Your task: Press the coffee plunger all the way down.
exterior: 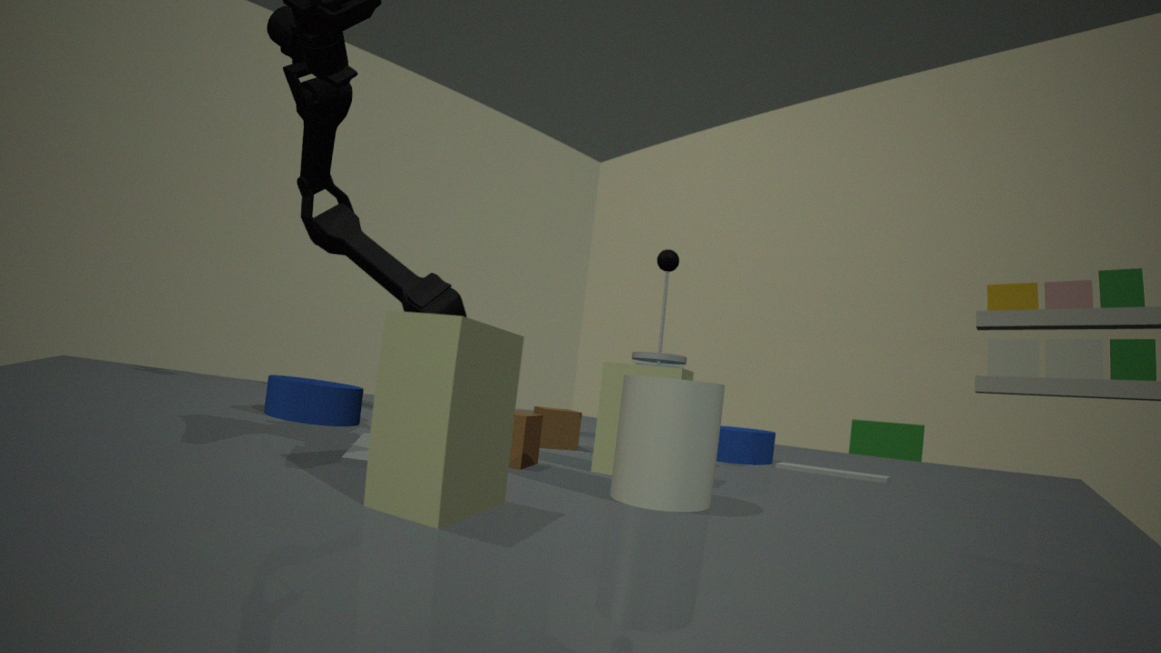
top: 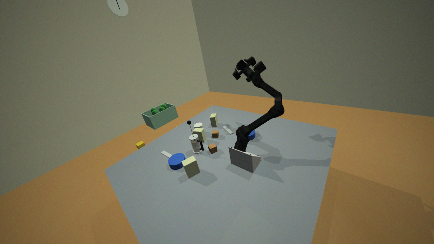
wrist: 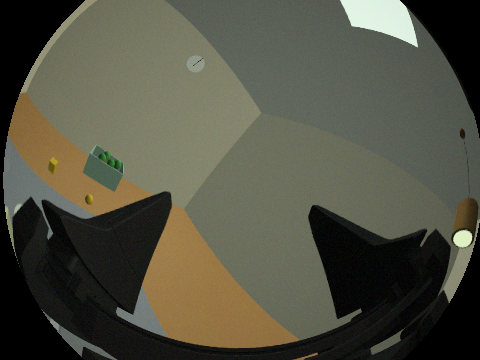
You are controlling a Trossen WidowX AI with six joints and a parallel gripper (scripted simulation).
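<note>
The coffee press lies 510 mm to the left of my gripper tip, 400 mm below it and 130 mm ahead of it.
</note>
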